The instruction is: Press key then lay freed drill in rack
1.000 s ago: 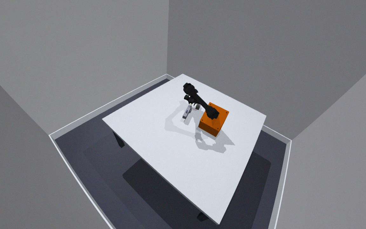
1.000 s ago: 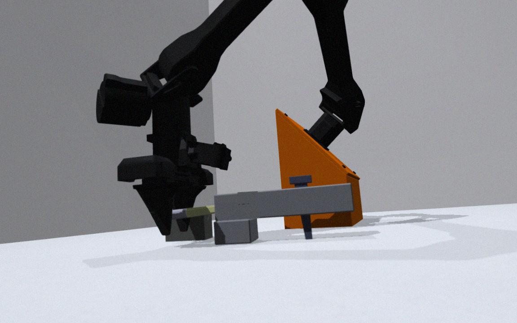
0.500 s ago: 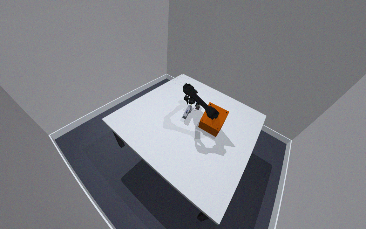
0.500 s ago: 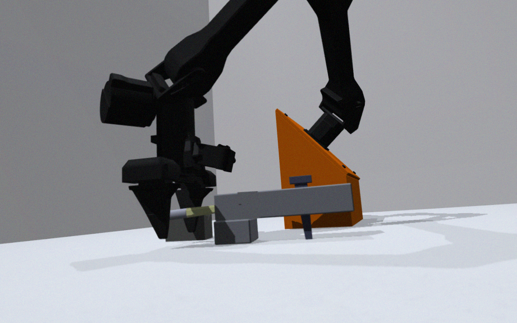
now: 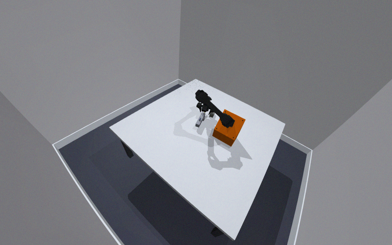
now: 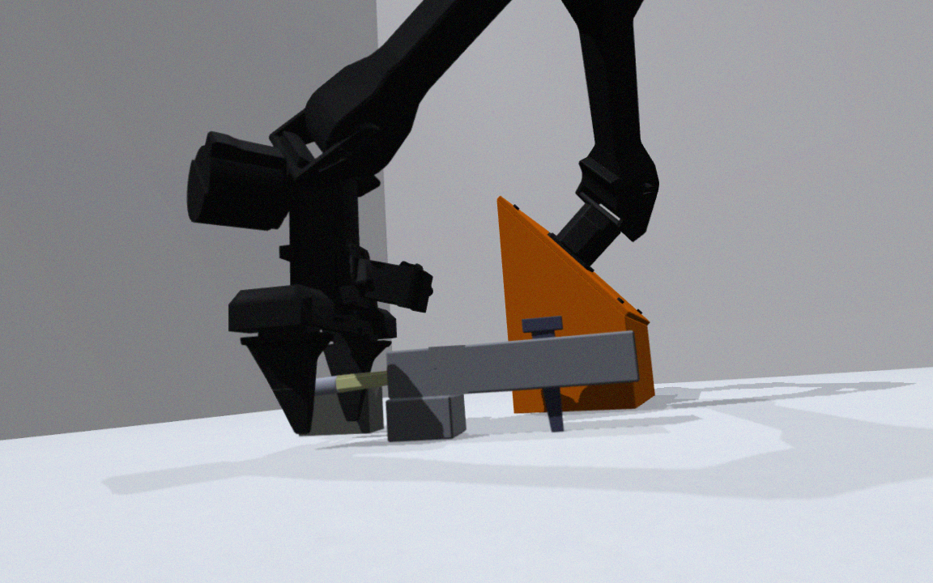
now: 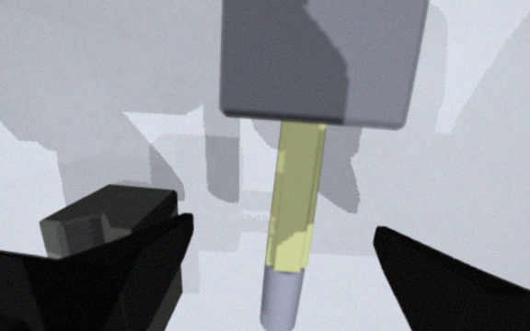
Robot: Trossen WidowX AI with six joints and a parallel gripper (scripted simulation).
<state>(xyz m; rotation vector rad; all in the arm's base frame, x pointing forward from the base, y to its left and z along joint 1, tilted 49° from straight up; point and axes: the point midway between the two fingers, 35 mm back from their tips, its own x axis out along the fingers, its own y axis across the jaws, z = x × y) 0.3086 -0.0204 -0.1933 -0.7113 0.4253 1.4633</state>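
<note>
My gripper tip is 10 mm past the drill, 40 mm to the right of it and 40 mm below it. Round my gripper tip: grey housing 20 mm behind, 140 mm to the left, 30 mm above; dark t-shaped key 30 mm behind, 170 mm to the left, 40 mm above; dark v-notched rack 70 mm behind, 40 mm to the right, 10 mm above.
</note>
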